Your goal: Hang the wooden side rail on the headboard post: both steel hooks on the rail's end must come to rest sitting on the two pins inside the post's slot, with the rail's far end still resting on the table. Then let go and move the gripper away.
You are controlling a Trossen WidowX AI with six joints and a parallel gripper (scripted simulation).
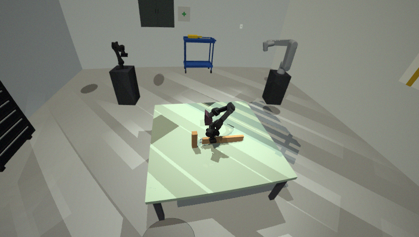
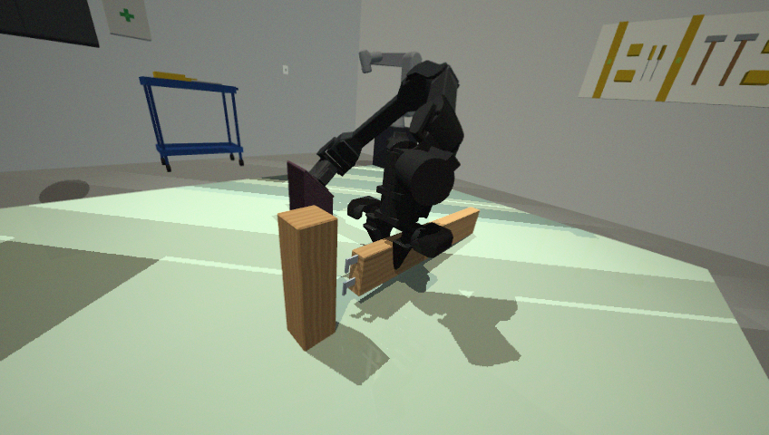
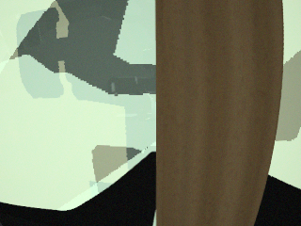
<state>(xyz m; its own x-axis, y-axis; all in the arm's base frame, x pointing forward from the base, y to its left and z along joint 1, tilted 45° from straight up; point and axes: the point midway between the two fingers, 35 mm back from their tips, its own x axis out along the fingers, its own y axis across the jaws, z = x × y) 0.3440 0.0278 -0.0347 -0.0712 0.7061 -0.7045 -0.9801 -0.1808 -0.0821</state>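
The wooden headboard post is 16 cm to the right of my gripper tip, 4 cm above it and 3 cm ahead of it.
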